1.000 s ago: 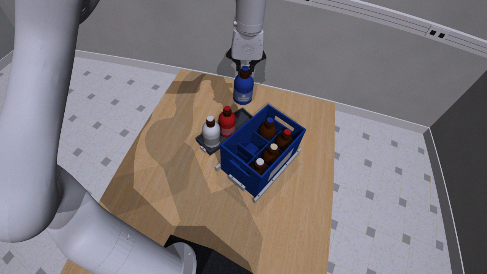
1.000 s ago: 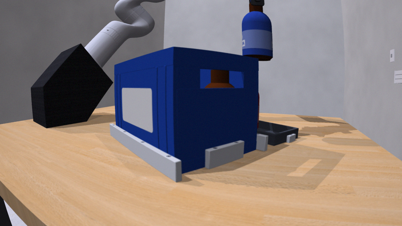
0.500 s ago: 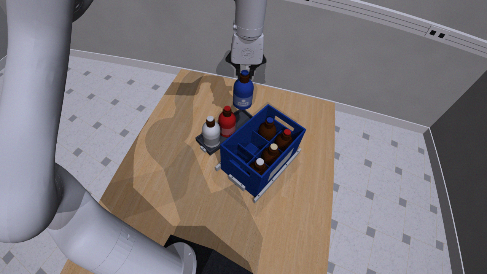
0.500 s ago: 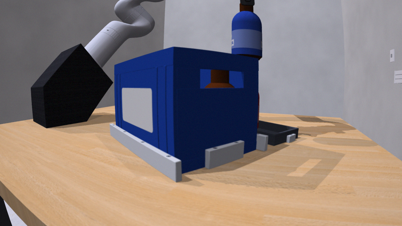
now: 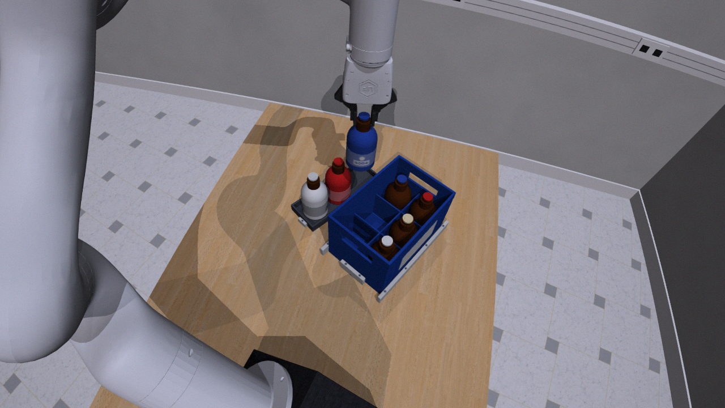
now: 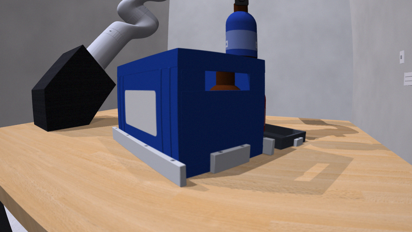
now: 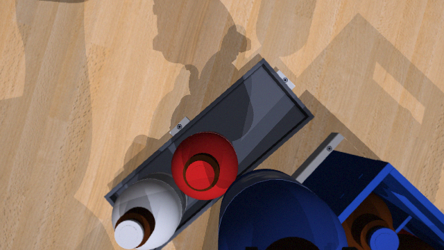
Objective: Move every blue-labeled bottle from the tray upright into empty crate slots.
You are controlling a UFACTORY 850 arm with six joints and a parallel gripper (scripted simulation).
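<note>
Right now my hand is 70 mm above the blue-labeled bottle. Round my hand: white-labeled bottle 250 mm below, 110 mm to the left, 60 mm behind; then blue crate 250 mm below, 110 mm to the right, 100 mm behind; then red-labeled bottle 250 mm below, 60 mm to the left, 10 mm ahead.
</note>
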